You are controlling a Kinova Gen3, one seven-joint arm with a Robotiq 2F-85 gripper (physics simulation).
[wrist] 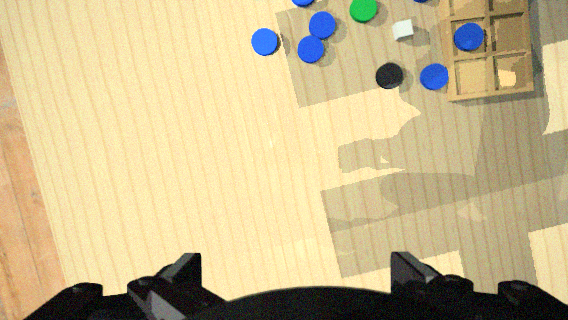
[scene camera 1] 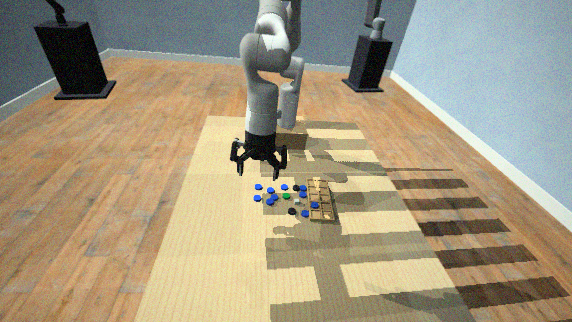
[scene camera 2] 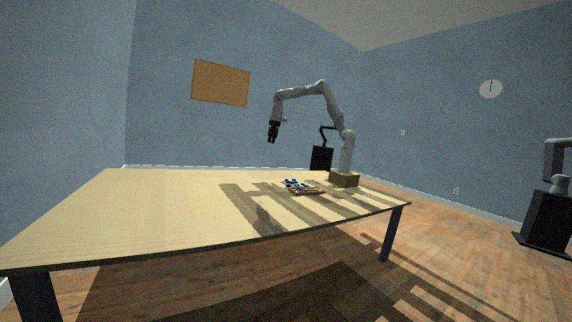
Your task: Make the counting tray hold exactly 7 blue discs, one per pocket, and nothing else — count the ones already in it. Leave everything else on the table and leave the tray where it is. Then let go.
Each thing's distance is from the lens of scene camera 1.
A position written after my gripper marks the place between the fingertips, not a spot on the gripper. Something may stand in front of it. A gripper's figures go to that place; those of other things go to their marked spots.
my gripper (scene camera 1: 257, 176): 69 cm
wooden counting tray (scene camera 1: 317, 189): 104 cm
